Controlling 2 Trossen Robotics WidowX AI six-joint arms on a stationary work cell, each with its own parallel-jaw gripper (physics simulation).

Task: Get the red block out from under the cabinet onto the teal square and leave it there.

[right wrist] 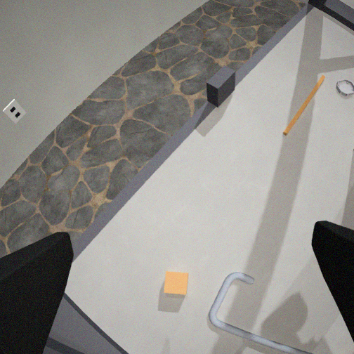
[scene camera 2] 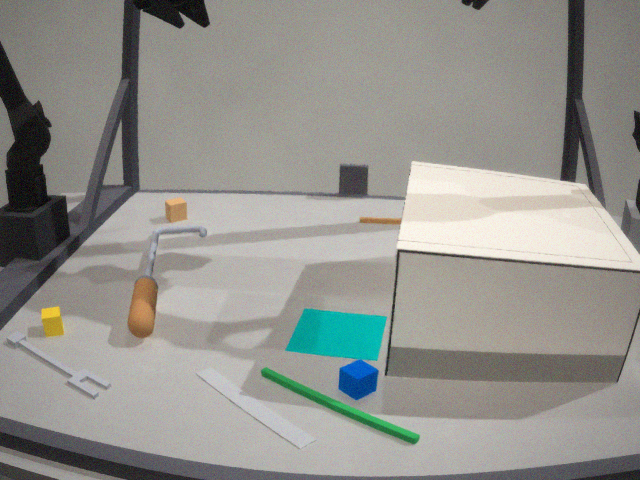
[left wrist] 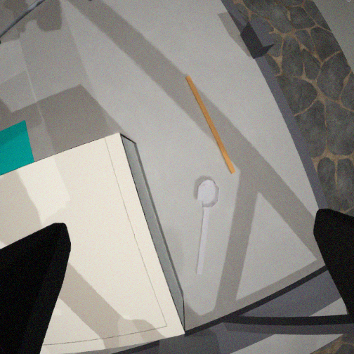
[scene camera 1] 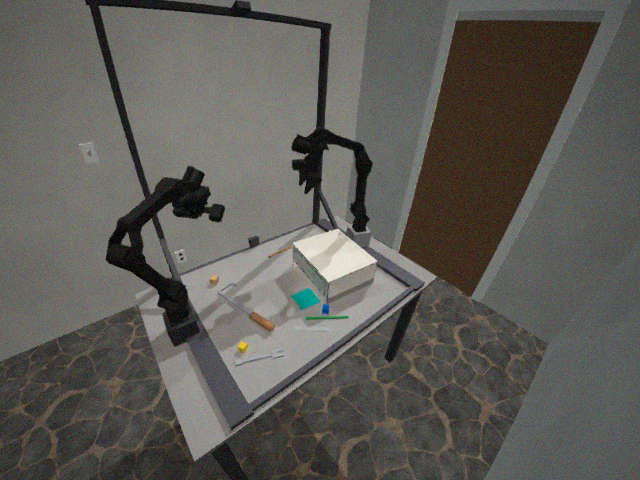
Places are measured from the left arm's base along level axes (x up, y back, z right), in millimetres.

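Pixels of known places: left gripper, fingertip midpoint: (scene camera 2: 470,6) (scene camera 1: 302,189); right gripper, fingertip midpoint: (scene camera 2: 194,26) (scene camera 1: 208,219); left arm's base at its link origin: (scene camera 1: 359,228); right arm's base at its link origin: (scene camera 2: 27,205) (scene camera 1: 178,317).
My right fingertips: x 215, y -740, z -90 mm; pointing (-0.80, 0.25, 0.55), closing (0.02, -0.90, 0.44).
Ahead of a thing's pixels: the offset from my right fingertips to its top centre. "spot": to the spot under its first point.
The cream cabinet {dx -193, dy +516, dz -96 mm} (scene camera 1: 334,255) (scene camera 2: 511,304) (left wrist: 90,210) stands on the table at the right. The red block does not show in any view; the space under the cabinet is hidden. The teal square {spot: dx -328, dy +347, dz -216 mm} (scene camera 1: 305,298) (scene camera 2: 338,333) (left wrist: 15,145) lies bare beside the cabinet. A hooked grey rod with a wooden handle (scene camera 1: 262,321) (scene camera 2: 142,307) lies left of the square; its hook (right wrist: 216,310) shows in the right wrist view. My left gripper (scene camera 1: 306,186) (scene camera 2: 475,4) (left wrist: 194,230) is open and empty, high above the table. My right gripper (scene camera 2: 193,23) (right wrist: 194,241) is open and empty, high at the left.
A blue block {dx -304, dy +407, dz -308 mm} (scene camera 1: 325,308) (scene camera 2: 358,379), green stick {dx -322, dy +401, dz -345 mm} (scene camera 2: 338,405) and white strip {dx -327, dy +333, dz -378 mm} (scene camera 2: 255,408) lie in front of the square. A yellow block {dx -304, dy +60, dz -393 mm} (scene camera 2: 52,321) and forked tool {dx -320, dy +114, dz -445 mm} (scene camera 2: 49,357) lie front left. An orange block {dx -299, dy -30, dz -10 mm} (scene camera 2: 175,209) (right wrist: 176,283), orange stick (left wrist: 210,125) and white spoon (left wrist: 207,193) lie further back.
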